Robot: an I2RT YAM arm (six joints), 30 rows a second.
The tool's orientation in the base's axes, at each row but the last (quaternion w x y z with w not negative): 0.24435 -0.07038 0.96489 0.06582; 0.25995 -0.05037 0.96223 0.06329; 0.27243 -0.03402 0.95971 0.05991; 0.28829 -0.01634 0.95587 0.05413; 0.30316 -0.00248 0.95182 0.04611; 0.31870 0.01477 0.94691 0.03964; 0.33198 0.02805 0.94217 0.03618; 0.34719 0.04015 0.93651 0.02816; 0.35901 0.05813 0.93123 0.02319; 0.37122 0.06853 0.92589 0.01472
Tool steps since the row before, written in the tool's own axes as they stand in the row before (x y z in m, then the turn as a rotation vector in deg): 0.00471 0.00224 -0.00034 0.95 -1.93 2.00; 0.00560 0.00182 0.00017 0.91 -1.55 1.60; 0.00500 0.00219 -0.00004 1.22 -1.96 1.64; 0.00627 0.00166 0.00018 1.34 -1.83 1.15; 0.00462 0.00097 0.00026 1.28 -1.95 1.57; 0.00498 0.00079 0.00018 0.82 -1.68 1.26; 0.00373 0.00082 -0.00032 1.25 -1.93 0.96; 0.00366 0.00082 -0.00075 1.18 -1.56 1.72; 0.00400 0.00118 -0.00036 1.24 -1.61 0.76; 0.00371 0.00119 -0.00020 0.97 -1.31 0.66
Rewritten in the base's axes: -0.00463 0.00166 -0.00176 0.42 -1.67 -2.38; -0.00497 0.00146 -0.00281 0.21 -1.35 -1.98; -0.00448 0.00200 -0.00239 0.01 -1.76 -2.22; -0.00523 0.00167 -0.00346 -0.37 -1.69 -1.87; -0.00365 0.00110 -0.00279 -0.08 -1.77 -2.18; -0.00386 0.00106 -0.00308 0.10 -1.55 -1.64; -0.00308 0.00109 -0.00201 -0.43 -1.78 -1.69; -0.00321 0.00114 -0.00174 0.14 -1.40 -2.19; -0.00308 0.00167 -0.00230 -0.55 -1.44 -1.53; -0.00265 0.00169 -0.00231 -0.39 -1.18 -1.25
